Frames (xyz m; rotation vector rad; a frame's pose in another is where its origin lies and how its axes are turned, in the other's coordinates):
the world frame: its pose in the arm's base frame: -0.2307 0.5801 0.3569 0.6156 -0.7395 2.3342
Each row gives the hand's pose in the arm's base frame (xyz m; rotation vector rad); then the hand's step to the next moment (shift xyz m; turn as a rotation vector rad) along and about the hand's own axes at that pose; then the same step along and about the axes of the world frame.
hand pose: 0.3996 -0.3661 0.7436 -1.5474 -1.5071 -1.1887
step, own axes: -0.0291 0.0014 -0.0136 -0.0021 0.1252 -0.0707
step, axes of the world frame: -0.0232 0.0222 -0.0005 -0.0886 -0.0361 0.1074
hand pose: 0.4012 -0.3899 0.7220 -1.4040 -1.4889 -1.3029
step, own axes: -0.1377 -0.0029 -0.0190 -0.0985 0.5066 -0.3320
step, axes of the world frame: -0.1079 0.0692 -0.0539 -0.4348 -0.0805 0.4255
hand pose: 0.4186 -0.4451 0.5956 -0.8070 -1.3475 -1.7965
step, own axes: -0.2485 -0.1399 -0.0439 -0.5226 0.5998 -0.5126
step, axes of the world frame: -0.1623 0.0743 -0.2267 -0.8907 -0.0796 0.3098
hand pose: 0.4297 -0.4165 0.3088 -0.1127 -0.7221 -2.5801
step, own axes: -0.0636 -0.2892 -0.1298 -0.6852 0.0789 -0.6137
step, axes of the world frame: -0.0306 0.0181 -0.3213 -0.8764 -0.1659 -0.2382
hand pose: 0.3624 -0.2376 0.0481 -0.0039 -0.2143 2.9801
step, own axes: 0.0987 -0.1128 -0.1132 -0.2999 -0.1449 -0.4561
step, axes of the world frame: 0.0580 -0.0077 -0.1785 -0.4155 -0.1698 -0.3428
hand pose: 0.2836 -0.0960 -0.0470 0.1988 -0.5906 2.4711
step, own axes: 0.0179 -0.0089 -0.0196 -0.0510 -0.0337 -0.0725
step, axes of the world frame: 0.0114 -0.0064 -0.0248 -0.0681 -0.0380 -0.0540
